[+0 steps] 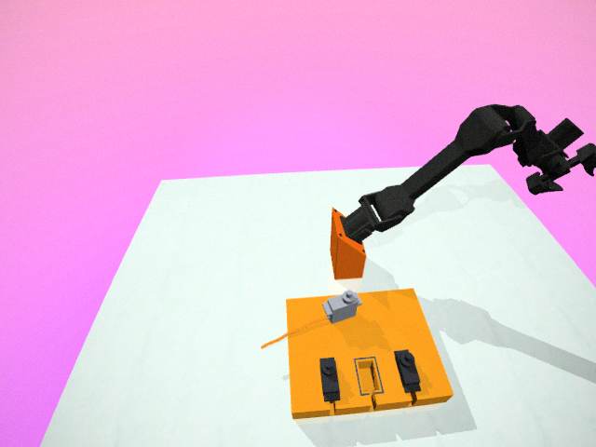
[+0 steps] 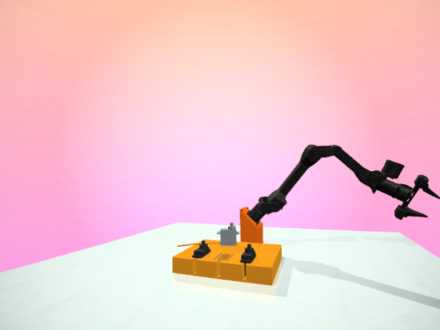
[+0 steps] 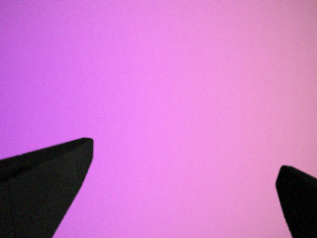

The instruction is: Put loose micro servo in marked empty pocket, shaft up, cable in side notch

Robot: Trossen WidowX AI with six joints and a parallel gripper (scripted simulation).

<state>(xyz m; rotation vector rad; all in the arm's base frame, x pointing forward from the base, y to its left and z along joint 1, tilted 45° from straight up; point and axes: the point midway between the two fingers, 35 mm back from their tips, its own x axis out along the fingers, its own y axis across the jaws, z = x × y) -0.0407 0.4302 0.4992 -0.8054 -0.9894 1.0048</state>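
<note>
Now: the orange deck 240 mm ahead of my gripper tip, 720 mm to the right of it and 140 mm below it.
</note>
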